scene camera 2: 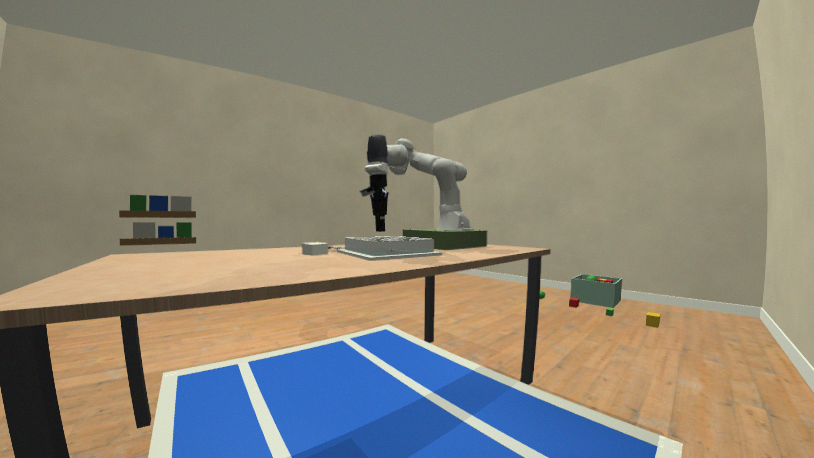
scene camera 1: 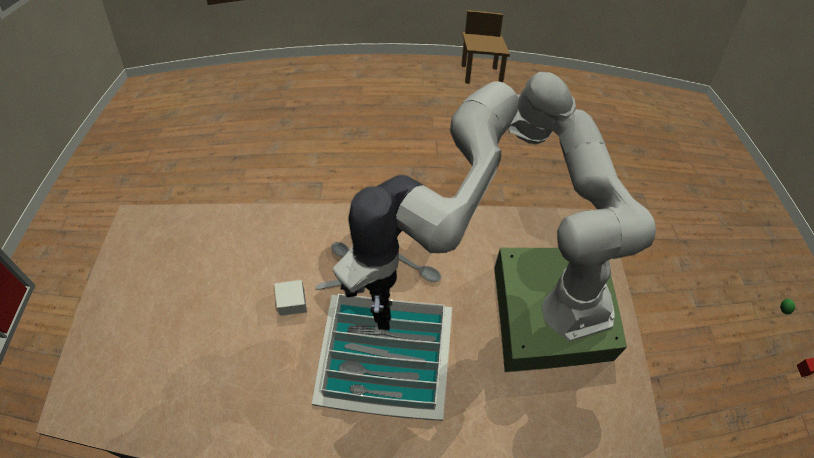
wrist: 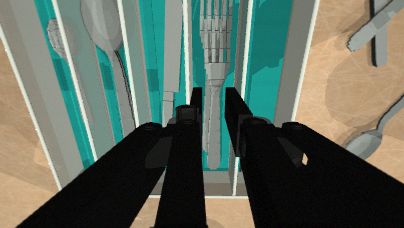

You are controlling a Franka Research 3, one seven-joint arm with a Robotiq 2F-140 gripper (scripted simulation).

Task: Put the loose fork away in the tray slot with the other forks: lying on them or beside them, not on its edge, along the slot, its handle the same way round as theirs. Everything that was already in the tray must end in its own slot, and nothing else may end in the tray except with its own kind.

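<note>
Scene camera 1 has my gripper (scene camera 1: 384, 323) in it, plus a cutlery tray (scene camera 1: 402, 312) and a small white box (scene camera 1: 290, 297). On scene camera 2 you'd get the cutlery tray (scene camera 2: 392, 245) again, and my gripper (scene camera 2: 380, 231) too. The wrist view's got my gripper (wrist: 213, 102) and the cutlery tray (wrist: 71, 146), but the small white box is out of frame in the wrist view.
</note>
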